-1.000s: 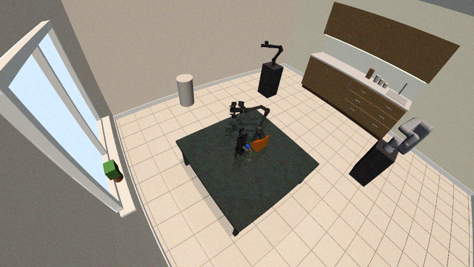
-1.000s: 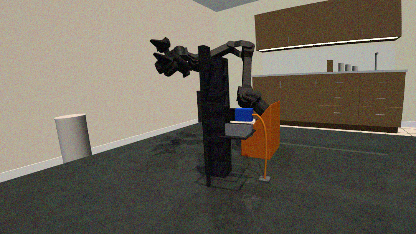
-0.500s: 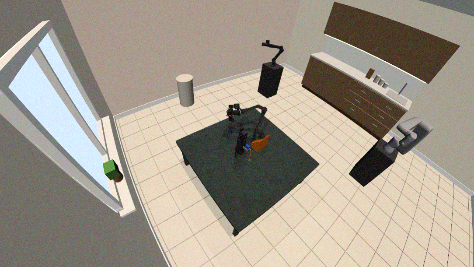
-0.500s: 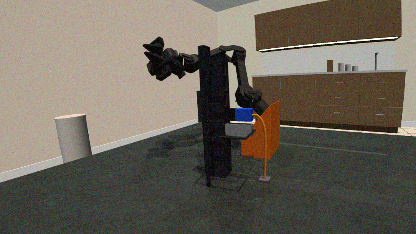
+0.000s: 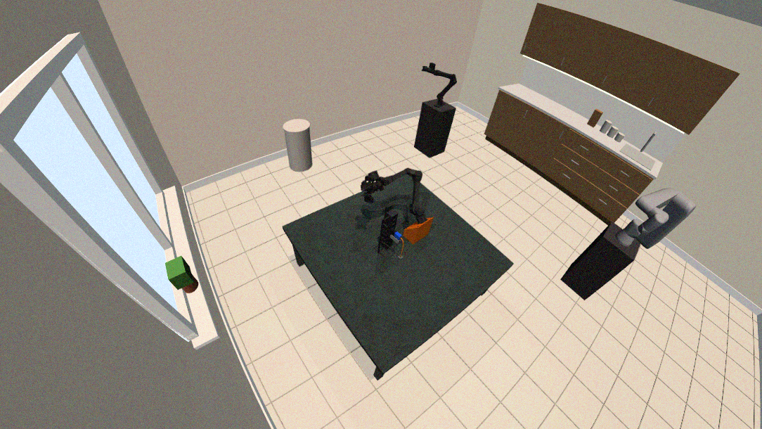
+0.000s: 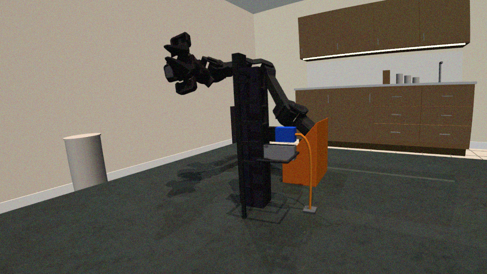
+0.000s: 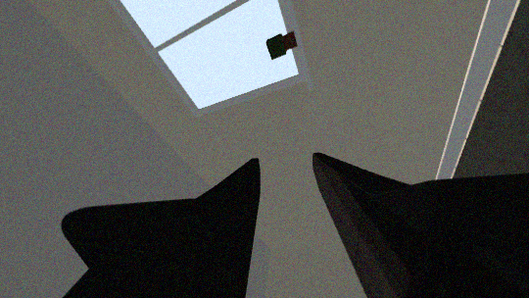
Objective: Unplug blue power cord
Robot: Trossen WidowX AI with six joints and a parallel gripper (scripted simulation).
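Right now my gripper tip is 27 cm to the right of the blue plug, 22 cm above it and 11 cm past it.
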